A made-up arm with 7 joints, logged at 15 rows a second.
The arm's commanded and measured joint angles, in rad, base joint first. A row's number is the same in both.
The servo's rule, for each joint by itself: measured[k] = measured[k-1] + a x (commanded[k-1-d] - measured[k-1]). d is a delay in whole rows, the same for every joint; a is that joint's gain. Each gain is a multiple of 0.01, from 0.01 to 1. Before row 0 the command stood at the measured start. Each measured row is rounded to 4 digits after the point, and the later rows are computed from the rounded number. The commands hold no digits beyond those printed.
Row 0, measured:
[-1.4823, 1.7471, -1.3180, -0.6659, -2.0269, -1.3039, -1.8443]
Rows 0 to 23, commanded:
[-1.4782, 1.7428, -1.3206, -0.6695, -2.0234, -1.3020, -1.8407]
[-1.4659, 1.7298, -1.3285, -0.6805, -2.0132, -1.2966, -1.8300]
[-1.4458, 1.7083, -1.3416, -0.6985, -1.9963, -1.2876, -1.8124]
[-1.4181, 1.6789, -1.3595, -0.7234, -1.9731, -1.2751, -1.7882]
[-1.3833, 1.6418, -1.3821, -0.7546, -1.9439, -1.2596, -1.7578]
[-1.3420, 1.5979, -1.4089, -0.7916, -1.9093, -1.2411, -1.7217]
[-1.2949, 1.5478, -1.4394, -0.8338, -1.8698, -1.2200, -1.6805]
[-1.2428, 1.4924, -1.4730, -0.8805, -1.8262, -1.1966, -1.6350]
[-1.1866, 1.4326, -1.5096, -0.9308, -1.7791, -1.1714, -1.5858]
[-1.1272, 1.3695, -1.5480, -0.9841, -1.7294, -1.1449, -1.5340]
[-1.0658, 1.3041, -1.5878, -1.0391, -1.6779, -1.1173, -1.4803]
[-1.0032, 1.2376, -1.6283, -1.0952, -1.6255, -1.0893, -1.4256]
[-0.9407, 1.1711, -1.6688, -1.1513, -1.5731, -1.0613, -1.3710]
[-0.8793, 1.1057, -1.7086, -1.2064, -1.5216, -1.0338, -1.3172]
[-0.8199, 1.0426, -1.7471, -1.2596, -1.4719, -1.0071, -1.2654]
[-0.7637, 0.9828, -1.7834, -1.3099, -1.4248, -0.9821, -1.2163]
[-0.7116, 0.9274, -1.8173, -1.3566, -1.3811, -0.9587, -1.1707]
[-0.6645, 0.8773, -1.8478, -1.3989, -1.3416, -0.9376, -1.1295]
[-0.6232, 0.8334, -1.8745, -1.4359, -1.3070, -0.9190, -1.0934]
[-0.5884, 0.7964, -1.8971, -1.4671, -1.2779, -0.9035, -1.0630]
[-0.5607, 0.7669, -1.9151, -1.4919, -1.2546, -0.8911, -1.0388]
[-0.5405, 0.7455, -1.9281, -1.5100, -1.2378, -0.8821, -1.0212]
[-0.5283, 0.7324, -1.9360, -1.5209, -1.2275, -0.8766, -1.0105]
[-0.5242, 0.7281, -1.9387, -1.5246, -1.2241, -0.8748, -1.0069]
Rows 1 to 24, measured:
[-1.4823, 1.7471, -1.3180, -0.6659, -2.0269, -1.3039, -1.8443]
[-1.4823, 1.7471, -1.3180, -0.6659, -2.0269, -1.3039, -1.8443]
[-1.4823, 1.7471, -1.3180, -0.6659, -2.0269, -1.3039, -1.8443]
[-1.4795, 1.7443, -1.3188, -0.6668, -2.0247, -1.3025, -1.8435]
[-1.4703, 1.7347, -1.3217, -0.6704, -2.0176, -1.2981, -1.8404]
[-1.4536, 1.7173, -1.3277, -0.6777, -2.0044, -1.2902, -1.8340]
[-1.4295, 1.6920, -1.3372, -0.6896, -1.9850, -1.2789, -1.8235]
[-1.3981, 1.6589, -1.3507, -0.7065, -1.9595, -1.2644, -1.8084]
[-1.3600, 1.6186, -1.3682, -0.7286, -1.9284, -1.2469, -1.7885]
[-1.3157, 1.5719, -1.3896, -0.7560, -1.8921, -1.2267, -1.7637]
[-1.2661, 1.5194, -1.4146, -0.7884, -1.8512, -1.2041, -1.7341]
[-1.2120, 1.4621, -1.4431, -0.8254, -1.8065, -1.1796, -1.7000]
[-1.1543, 1.4010, -1.4746, -0.8667, -1.7587, -1.1536, -1.6618]
[-1.0941, 1.3370, -1.5086, -0.9115, -1.7086, -1.1264, -1.6201]
[-1.0323, 1.2714, -1.5445, -0.9593, -1.6571, -1.0986, -1.5754]
[-0.9700, 1.2052, -1.5818, -1.0092, -1.6050, -1.0706, -1.5284]
[-0.9083, 1.1395, -1.6198, -1.0605, -1.5533, -1.0430, -1.4798]
[-0.8482, 1.0755, -1.6580, -1.1123, -1.5028, -1.0161, -1.4305]
[-0.7907, 1.0143, -1.6956, -1.1637, -1.4544, -0.9906, -1.3812]
[-0.7369, 0.9569, -1.7321, -1.2139, -1.4090, -0.9667, -1.3328]
[-0.6877, 0.9044, -1.7668, -1.2620, -1.3672, -0.9449, -1.2860]
[-0.6438, 0.8575, -1.7991, -1.3072, -1.3299, -0.9255, -1.2417]
[-0.6061, 0.8172, -1.8285, -1.3488, -1.2977, -0.9090, -1.2006]
[-0.5752, 0.7840, -1.8545, -1.3860, -1.2710, -0.8956, -1.1634]
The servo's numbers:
d 3
a 0.68 0.66 0.30 0.26 0.62 0.75 0.23

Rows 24 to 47, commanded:
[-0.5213, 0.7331, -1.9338, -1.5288, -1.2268, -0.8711, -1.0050]
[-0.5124, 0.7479, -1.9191, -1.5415, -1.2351, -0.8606, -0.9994]
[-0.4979, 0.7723, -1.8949, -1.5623, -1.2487, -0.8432, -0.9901]
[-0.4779, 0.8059, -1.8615, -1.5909, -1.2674, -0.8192, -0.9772]
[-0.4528, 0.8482, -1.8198, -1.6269, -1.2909, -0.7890, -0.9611]
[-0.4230, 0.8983, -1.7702, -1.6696, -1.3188, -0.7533, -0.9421]
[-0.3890, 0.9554, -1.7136, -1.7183, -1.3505, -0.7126, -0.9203]
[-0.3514, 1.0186, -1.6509, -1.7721, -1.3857, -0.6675, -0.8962]
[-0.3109, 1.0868, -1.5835, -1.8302, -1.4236, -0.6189, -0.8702]
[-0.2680, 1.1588, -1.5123, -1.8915, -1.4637, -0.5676, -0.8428]
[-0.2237, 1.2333, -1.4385, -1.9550, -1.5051, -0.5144, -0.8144]
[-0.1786, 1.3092, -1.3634, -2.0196, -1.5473, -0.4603, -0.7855]
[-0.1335, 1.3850, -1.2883, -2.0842, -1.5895, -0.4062, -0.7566]
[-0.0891, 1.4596, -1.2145, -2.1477, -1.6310, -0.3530, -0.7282]
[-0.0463, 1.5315, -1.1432, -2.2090, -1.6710, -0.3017, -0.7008]
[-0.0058, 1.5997, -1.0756, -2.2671, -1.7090, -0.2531, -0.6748]
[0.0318, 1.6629, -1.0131, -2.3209, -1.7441, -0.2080, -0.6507]
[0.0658, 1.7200, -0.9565, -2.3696, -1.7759, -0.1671, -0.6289]
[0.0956, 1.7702, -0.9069, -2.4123, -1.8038, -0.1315, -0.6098]
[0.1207, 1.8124, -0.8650, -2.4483, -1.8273, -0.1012, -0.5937]
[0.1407, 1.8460, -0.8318, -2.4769, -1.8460, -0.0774, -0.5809]
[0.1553, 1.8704, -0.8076, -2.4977, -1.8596, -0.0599, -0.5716]
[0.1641, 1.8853, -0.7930, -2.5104, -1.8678, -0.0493, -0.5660]
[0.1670, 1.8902, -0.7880, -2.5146, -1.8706, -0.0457, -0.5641]
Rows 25 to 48, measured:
[-0.5516, 0.7586, -1.8766, -1.4182, -1.2504, -0.8855, -1.1307]
[-0.5358, 0.7413, -1.8944, -1.4449, -1.2362, -0.8788, -1.1031]
[-0.5279, 0.7326, -1.9077, -1.4656, -1.2287, -0.8758, -1.0810]
[-0.5234, 0.7329, -1.9155, -1.4820, -1.2275, -0.8723, -1.0635]
[-0.5159, 0.7428, -1.9166, -1.4975, -1.2322, -0.8635, -1.0488]
[-0.5037, 0.7623, -1.9101, -1.5143, -1.2424, -0.8483, -1.0353]
[-0.4862, 0.7911, -1.8955, -1.5342, -1.2579, -0.8265, -1.0219]
[-0.4635, 0.8288, -1.8728, -1.5583, -1.2784, -0.7984, -1.0079]
[-0.4360, 0.8747, -1.8420, -1.5872, -1.3034, -0.7646, -0.9928]
[-0.4040, 0.9280, -1.8035, -1.6213, -1.3326, -0.7256, -0.9761]
[-0.3682, 0.9878, -1.7577, -1.6605, -1.3655, -0.6820, -0.9577]
[-0.3292, 1.0531, -1.7054, -1.7046, -1.4015, -0.6347, -0.9376]
[-0.2876, 1.1229, -1.6475, -1.7532, -1.4401, -0.5844, -0.9158]
[-0.2441, 1.1958, -1.5848, -1.8057, -1.4804, -0.5319, -0.8925]
[-0.1996, 1.2706, -1.5184, -1.8613, -1.5219, -0.4782, -0.8679]
[-0.1547, 1.3461, -1.4494, -1.9193, -1.5638, -0.4242, -0.8423]
[-0.1101, 1.4210, -1.3789, -1.9787, -1.6055, -0.3708, -0.8161]
[-0.0667, 1.4939, -1.3082, -2.0386, -1.6461, -0.3190, -0.7896]
[-0.0253, 1.5637, -1.2384, -2.0980, -1.6851, -0.2696, -0.7632]
[0.0135, 1.6292, -1.1708, -2.1560, -1.7217, -0.2234, -0.7373]
[0.0491, 1.6891, -1.1065, -2.2115, -1.7553, -0.1812, -0.7124]
[0.0807, 1.7426, -1.0466, -2.2637, -1.7854, -0.1439, -0.6888]
[0.1079, 1.7887, -0.9921, -2.3117, -1.8114, -0.1119, -0.6669]
[0.1302, 1.8265, -0.9440, -2.3547, -1.8329, -0.0860, -0.6471]

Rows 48 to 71, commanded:
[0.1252, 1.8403, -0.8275, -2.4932, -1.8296, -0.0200, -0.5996]
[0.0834, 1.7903, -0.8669, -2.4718, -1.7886, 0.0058, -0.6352]
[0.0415, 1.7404, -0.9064, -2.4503, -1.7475, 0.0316, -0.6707]
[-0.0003, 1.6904, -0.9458, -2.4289, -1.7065, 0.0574, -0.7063]
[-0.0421, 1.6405, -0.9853, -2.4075, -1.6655, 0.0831, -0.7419]
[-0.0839, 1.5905, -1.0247, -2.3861, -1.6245, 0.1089, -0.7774]
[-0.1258, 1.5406, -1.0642, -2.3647, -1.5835, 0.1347, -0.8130]
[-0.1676, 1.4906, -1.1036, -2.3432, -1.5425, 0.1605, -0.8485]
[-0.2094, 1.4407, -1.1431, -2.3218, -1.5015, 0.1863, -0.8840]
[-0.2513, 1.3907, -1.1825, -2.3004, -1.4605, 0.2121, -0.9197]
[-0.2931, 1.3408, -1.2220, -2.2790, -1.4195, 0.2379, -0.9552]
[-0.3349, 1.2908, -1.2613, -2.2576, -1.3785, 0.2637, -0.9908]
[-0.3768, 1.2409, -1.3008, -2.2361, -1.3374, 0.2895, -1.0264]
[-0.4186, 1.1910, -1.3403, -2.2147, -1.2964, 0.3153, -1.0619]
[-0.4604, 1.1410, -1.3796, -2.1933, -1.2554, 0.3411, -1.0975]
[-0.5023, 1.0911, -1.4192, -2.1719, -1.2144, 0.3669, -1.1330]
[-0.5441, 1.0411, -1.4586, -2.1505, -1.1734, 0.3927, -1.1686]
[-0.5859, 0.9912, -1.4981, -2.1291, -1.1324, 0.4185, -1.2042]
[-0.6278, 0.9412, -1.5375, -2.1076, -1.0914, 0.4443, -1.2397]
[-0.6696, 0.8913, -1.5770, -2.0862, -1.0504, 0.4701, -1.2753]
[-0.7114, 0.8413, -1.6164, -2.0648, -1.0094, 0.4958, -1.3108]
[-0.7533, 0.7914, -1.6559, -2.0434, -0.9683, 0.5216, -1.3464]
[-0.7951, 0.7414, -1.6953, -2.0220, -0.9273, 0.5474, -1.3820]
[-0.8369, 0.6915, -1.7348, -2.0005, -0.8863, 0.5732, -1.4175]
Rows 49 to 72, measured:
[0.1473, 1.8555, -0.9031, -2.3919, -1.8495, -0.0664, -0.6297]
[0.1587, 1.8752, -0.8701, -2.4227, -1.8608, -0.0536, -0.6150]
[0.1643, 1.8851, -0.8455, -2.4466, -1.8669, -0.0477, -0.6033]
[0.1377, 1.8555, -0.8401, -2.4587, -1.8438, -0.0269, -0.6024]
[0.1008, 1.8125, -0.8481, -2.4621, -1.8096, -0.0024, -0.6099]
[0.0605, 1.7649, -0.8656, -2.4590, -1.7711, 0.0231, -0.6239]
[0.0192, 1.7157, -0.8897, -2.4512, -1.7310, 0.0488, -0.6429]
[-0.0225, 1.6661, -0.9184, -2.4398, -1.6904, 0.0745, -0.6657]
[-0.0643, 1.6162, -0.9503, -2.4258, -1.6495, 0.1003, -0.6914]
[-0.1061, 1.5663, -0.9845, -2.4099, -1.6086, 0.1261, -0.7194]
[-0.1479, 1.5163, -1.0202, -2.3926, -1.5676, 0.1519, -0.7491]
[-0.1897, 1.4664, -1.0571, -2.3742, -1.5266, 0.1777, -0.7801]
[-0.2316, 1.4164, -1.0947, -2.3550, -1.4856, 0.2035, -0.8122]
[-0.2734, 1.3665, -1.1329, -2.3352, -1.4446, 0.2293, -0.8451]
[-0.3152, 1.3165, -1.1714, -2.3150, -1.4036, 0.2551, -0.8786]
[-0.3571, 1.2666, -1.2102, -2.2945, -1.3626, 0.2809, -0.9126]
[-0.3989, 1.2167, -1.2492, -2.2738, -1.3216, 0.3067, -0.9469]
[-0.4407, 1.1667, -1.2883, -2.2529, -1.2806, 0.3325, -0.9815]
[-0.4826, 1.1168, -1.3276, -2.2318, -1.2396, 0.3583, -1.0163]
[-0.5244, 1.0668, -1.3669, -2.2107, -1.1986, 0.3841, -1.0513]
[-0.5662, 1.0169, -1.4063, -2.1895, -1.1576, 0.4099, -1.0865]
[-0.6081, 0.9669, -1.4457, -2.1682, -1.1166, 0.4357, -1.1217]
[-0.6499, 0.9170, -1.4851, -2.1469, -1.0756, 0.4615, -1.1570]
[-0.6917, 0.8670, -1.5245, -2.1256, -1.0346, 0.4872, -1.1924]

